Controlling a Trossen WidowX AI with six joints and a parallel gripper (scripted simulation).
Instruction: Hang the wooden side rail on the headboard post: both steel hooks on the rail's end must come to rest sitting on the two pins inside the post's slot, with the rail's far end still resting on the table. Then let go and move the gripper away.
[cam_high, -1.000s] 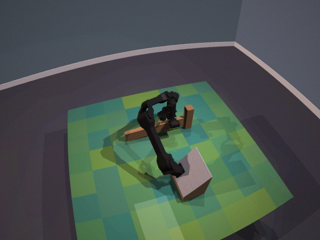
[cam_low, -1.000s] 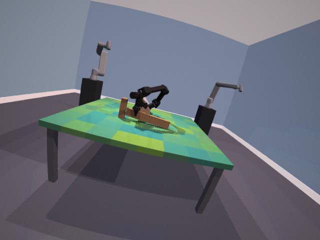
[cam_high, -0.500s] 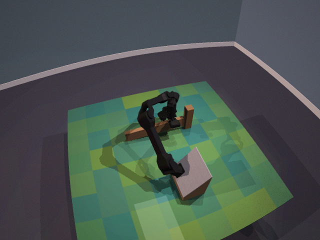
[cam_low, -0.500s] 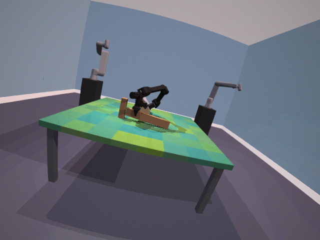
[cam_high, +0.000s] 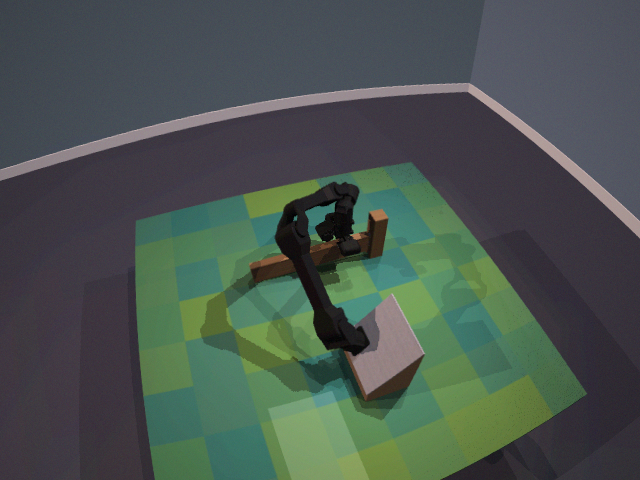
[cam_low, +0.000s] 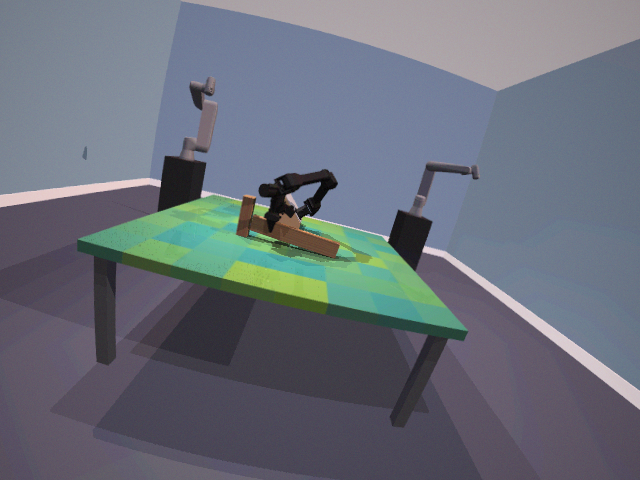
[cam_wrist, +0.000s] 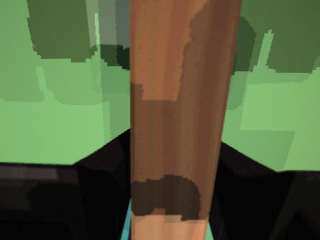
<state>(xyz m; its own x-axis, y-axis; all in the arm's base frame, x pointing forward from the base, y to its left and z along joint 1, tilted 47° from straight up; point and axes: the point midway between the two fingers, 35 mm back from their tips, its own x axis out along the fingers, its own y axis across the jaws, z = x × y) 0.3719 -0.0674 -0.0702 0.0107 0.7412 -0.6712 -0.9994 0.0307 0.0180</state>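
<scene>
My gripper tip is 120 mm to the left of the headboard post and 40 mm below it.
</scene>
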